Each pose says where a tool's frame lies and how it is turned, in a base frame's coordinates. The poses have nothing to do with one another.
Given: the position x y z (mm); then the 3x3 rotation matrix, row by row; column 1 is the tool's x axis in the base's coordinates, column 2 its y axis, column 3 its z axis. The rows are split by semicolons.
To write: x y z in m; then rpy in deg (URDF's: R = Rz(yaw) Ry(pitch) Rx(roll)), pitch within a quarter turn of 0, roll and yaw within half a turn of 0. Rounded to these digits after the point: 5 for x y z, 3 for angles.
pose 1, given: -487.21 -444.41 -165.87; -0.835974 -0.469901 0.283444; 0.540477 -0.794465 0.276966; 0.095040 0.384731 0.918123
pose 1, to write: -0.48721 -0.44441 -0.16587 22.736 -5.454 147.116
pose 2, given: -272.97 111.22 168.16; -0.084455 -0.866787 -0.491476; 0.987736 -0.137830 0.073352; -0.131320 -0.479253 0.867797
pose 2, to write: -0.27297 0.11122 0.16816 -28.910 7.546 94.887
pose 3, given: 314.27 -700.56 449.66; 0.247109 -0.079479 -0.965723; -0.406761 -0.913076 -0.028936; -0.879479 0.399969 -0.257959
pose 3, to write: 0.31427 -0.70056 0.44966 122.820 61.580 -58.721
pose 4, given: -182.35 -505.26 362.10; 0.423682 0.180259 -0.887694; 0.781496 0.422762 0.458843; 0.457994 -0.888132 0.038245
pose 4, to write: -0.18235 -0.50526 0.36210 -87.534 -27.258 61.536
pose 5, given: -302.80 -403.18 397.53; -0.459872 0.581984 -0.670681; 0.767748 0.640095 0.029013; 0.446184 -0.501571 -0.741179
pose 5, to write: -0.30280 -0.40318 0.39753 -145.913 -26.499 120.921
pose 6, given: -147.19 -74.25 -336.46; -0.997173 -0.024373 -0.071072; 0.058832 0.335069 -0.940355; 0.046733 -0.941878 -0.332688
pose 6, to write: -0.14719 -0.07425 -0.33646 -109.454 -2.679 176.624
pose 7, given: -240.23 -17.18 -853.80; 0.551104 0.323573 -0.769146; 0.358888 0.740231 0.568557; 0.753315 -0.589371 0.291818
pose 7, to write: -0.24023 -0.01718 -0.85380 -63.658 -48.878 33.073
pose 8, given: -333.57 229.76 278.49; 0.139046 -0.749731 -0.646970; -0.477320 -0.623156 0.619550; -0.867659 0.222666 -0.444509
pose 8, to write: -0.33357 0.22976 0.27849 153.393 60.188 -73.759
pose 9, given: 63.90 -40.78 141.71; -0.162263 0.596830 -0.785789; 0.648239 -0.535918 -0.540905; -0.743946 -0.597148 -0.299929
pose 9, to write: 0.06390 -0.04078 0.14171 -116.669 48.069 104.053
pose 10, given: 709.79 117.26 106.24; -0.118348 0.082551 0.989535; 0.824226 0.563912 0.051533; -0.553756 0.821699 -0.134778
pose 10, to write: 0.70979 0.11726 0.10624 99.315 33.625 98.171
